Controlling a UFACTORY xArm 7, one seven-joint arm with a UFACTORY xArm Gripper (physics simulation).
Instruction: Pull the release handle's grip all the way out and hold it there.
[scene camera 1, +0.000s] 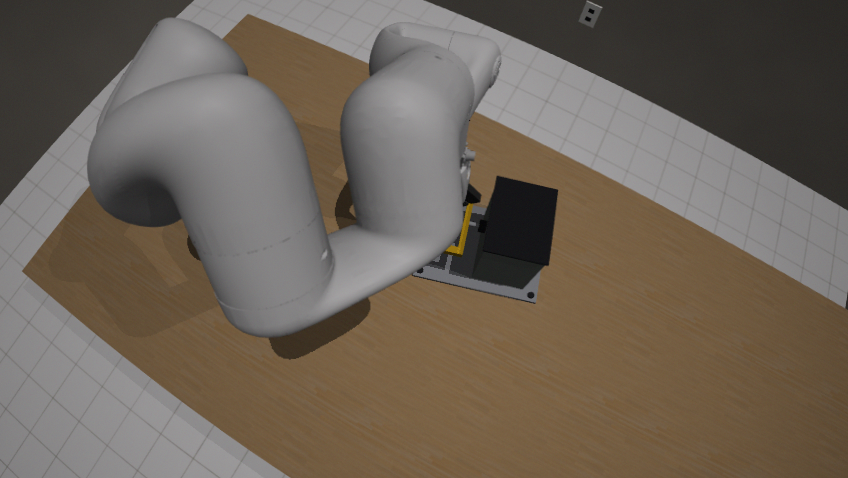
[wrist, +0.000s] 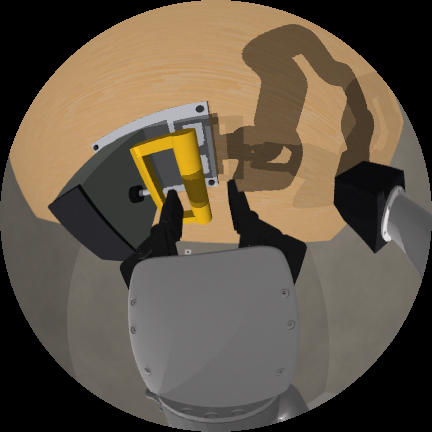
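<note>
The yellow release handle (scene camera 1: 467, 230) (wrist: 191, 160) is a rectangular frame with a thick round grip bar on the side away from the dark box. A thin rod with a black collar (wrist: 136, 193) joins it to the box. My gripper (wrist: 202, 194) is partly open, with nothing held between its fingers. In the wrist view the left finger overlaps the handle's opening, between the frame's inner bar and the grip bar, and the right finger stands to the right of the grip bar. In the scene view the arm hides the grip bar and most of the gripper.
The dark box (scene camera 1: 522, 219) (wrist: 107, 180) stands on a grey base plate (scene camera 1: 504, 292) (wrist: 150, 120) with bolts at its corners. The plate lies on the wooden table (scene camera 1: 593, 368) (wrist: 150, 60). My arm's large links hang over the table to the left of the box.
</note>
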